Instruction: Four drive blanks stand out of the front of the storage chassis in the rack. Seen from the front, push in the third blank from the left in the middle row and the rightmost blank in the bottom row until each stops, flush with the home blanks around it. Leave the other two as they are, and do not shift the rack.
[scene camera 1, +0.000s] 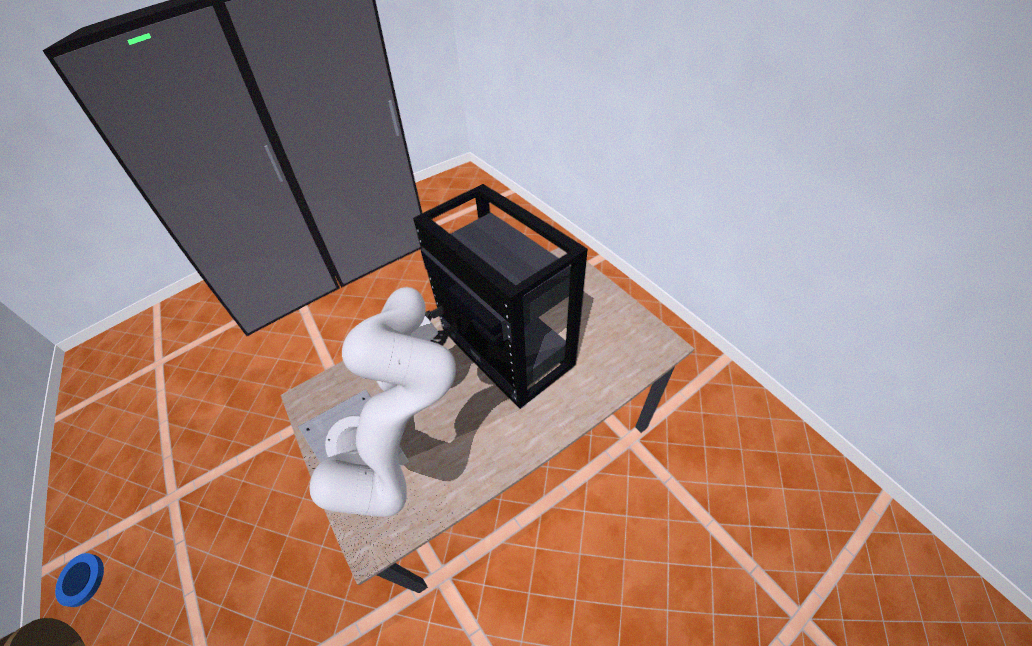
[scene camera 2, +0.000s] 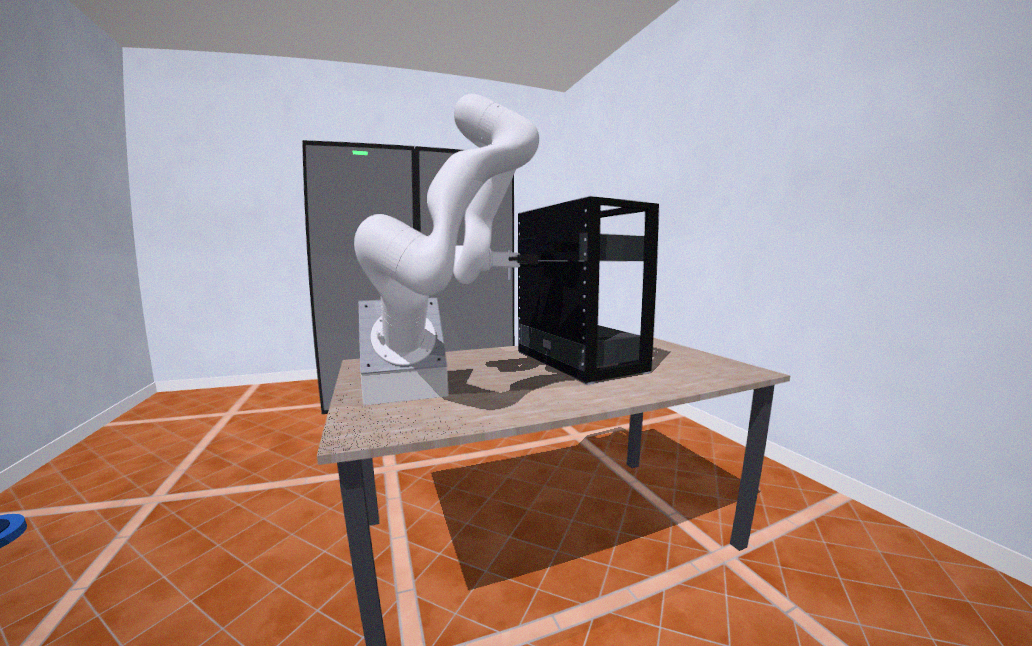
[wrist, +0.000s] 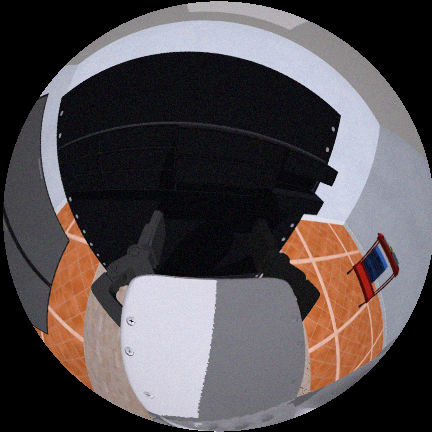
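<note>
The black rack (scene camera 1: 519, 365) (scene camera 2: 591, 289) (wrist: 328, 140) stands upright on the table. The storage chassis (wrist: 125, 160) is a very dark band across its front; faint seams between blanks show. At the right end in the wrist view, an upper dark block (wrist: 327, 173) and a lower dark block (wrist: 311, 203) jut past the rack's edge. I cannot tell which rows they belong to, and the third middle-row blank is not clearly made out. My gripper (scene camera 1: 439, 325) (scene camera 2: 527, 259) (wrist: 208, 226) is open and empty, its fingers spread close to the rack front, below the chassis band in the wrist view. Contact is unclear.
The wooden table (scene camera 1: 624, 335) (scene camera 2: 708, 373) carries the rack and my arm's base (scene camera 2: 403, 384). A lower unit (scene camera 2: 559, 346) sits at the rack's bottom. A tall grey cabinet (scene camera 1: 175, 152) (scene camera 2: 357, 228) stands behind. A red-framed cart (wrist: 364, 287) and a blue round object (scene camera 1: 92, 582) are farther off.
</note>
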